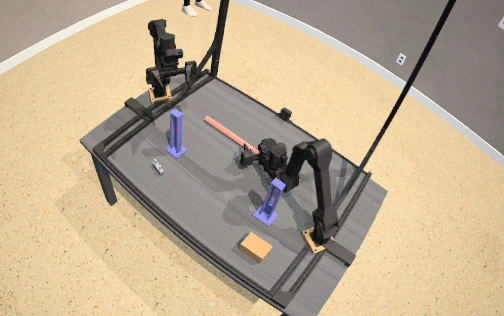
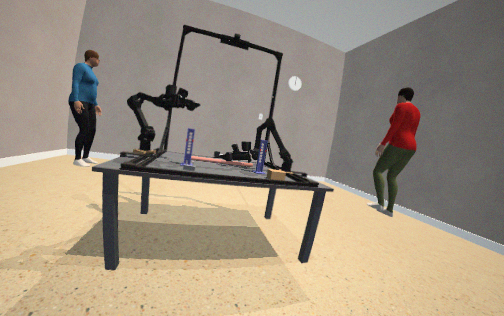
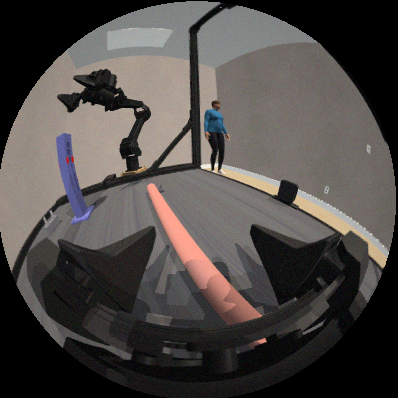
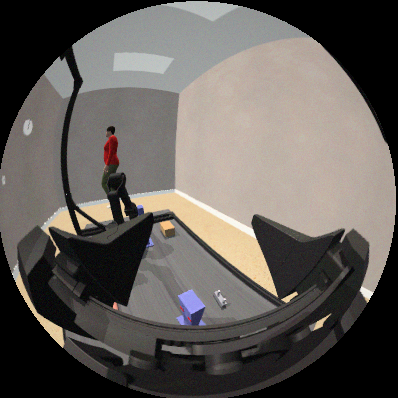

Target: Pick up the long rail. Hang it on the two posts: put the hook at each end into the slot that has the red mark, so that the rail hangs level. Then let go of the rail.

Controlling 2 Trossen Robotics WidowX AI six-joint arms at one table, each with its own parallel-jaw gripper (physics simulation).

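Places are measured from the left arm's base along level axes (x ahead, y down, z left), in millimetres.
Where they show: left gripper, fingertip midpoint: [image 1: 254,141] [image 2: 221,156] [image 3: 203,230]; right gripper, fingertip midpoint: [image 1: 175,85] [image 2: 196,103] [image 4: 204,218]; left arm's base, origin of the base link: [image 1: 319,237] [image 2: 285,171]; right arm's base, origin of the base link: [image 1: 159,92] [image 2: 144,150] [image 3: 133,169].
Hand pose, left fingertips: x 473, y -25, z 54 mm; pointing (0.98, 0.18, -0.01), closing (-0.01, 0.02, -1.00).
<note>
Things, the pixels of their top centre, and the offset from my left fingertips. "*": a spot on its surface instead.
- long pink rail, middle of its top: [image 3: 196,247] [image 1: 251,145] [image 2: 220,159] dx +1, dy +25, dz +7 mm
- small dark hook, surface spot: [image 3: 159,188] * dx +200, dy +37, dz +99 mm
- orange-brown block, middle of its top: [image 1: 256,245] [image 2: 276,170] [image 4: 166,224] dx -420, dy +0, dz +186 mm
- small grey bracket-like part, middle of its top: [image 4: 221,294] [image 3: 46,213] [image 1: 157,163] dx +14, dy +3, dz +405 mm
- small black box, surface spot: [image 3: 288,191] [image 1: 285,115] * dx +117, dy +16, dz -215 mm
The long pink rail [image 1: 227,131] [image 2: 220,160] [image 3: 177,240] lies on the table behind the posts. A small dark hook [image 3: 161,189] shows near its far end; the near end is hidden by the left arm. My left gripper [image 1: 246,152] [image 3: 203,230] is open, low over the rail, which runs beneath and between its spread fingers without being gripped. A blue post [image 1: 176,132] [image 2: 189,147] [image 3: 66,172] [image 4: 192,302] with red marks stands upright on the left. The other blue post [image 1: 270,200] [image 2: 261,156] stands on the right. My right gripper [image 4: 204,218] is open and empty, high above the table.
An orange-brown block [image 1: 255,247] [image 2: 276,174] [image 4: 167,229] lies near the right post, toward the front. A small grey bracket-like part [image 1: 158,167] [image 4: 220,298] lies near the left post. A small black box [image 1: 285,113] [image 3: 288,191] stands at the back edge. Dark frame bars cross the table's ends.
</note>
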